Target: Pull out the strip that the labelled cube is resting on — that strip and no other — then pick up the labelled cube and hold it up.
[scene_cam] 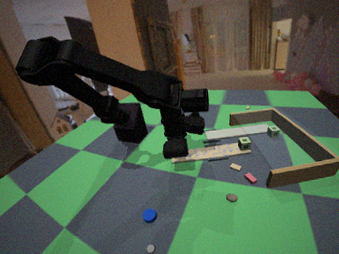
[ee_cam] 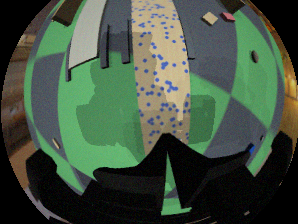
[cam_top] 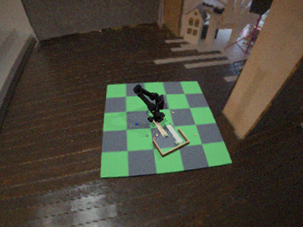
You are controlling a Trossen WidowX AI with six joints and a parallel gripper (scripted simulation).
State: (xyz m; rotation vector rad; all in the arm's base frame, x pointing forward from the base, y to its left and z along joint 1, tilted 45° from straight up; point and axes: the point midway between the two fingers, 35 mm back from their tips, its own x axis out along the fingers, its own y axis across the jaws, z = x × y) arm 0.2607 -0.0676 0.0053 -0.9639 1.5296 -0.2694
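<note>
The red block lies 220 mm ahead of my gripper tip and 40 mm to the right of it. The rest, counted from my gripper tip: brown pebble: 180 mm ahead, 110 mm to the right; grey disc: 60 mm ahead, 270 mm to the right; blue disc: 20 mm ahead, 210 mm to the right.
</note>
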